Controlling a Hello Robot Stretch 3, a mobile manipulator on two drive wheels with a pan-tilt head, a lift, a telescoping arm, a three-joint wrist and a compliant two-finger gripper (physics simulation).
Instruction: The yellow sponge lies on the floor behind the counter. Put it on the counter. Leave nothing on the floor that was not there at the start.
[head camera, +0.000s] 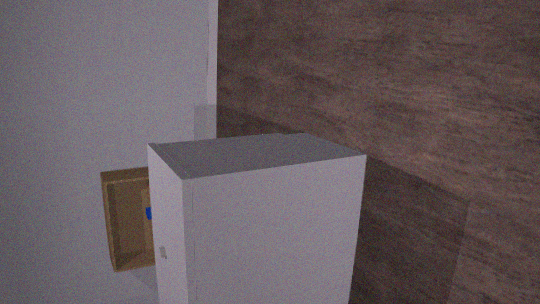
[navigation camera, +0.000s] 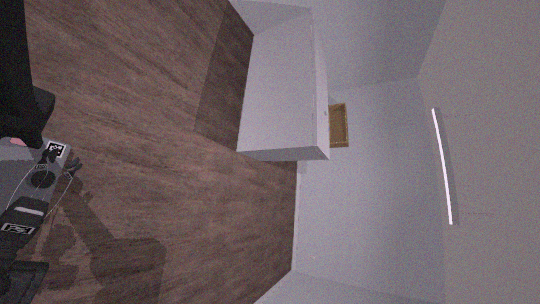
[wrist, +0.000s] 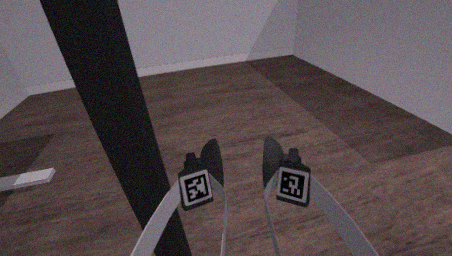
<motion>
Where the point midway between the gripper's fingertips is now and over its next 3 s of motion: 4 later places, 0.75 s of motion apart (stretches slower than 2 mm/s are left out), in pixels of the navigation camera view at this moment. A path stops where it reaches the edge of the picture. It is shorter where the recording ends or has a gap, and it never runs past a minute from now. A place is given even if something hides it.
My gripper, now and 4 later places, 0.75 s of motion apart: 68, 153; 76, 158; 87, 173; 89, 190; 81, 207
</motion>
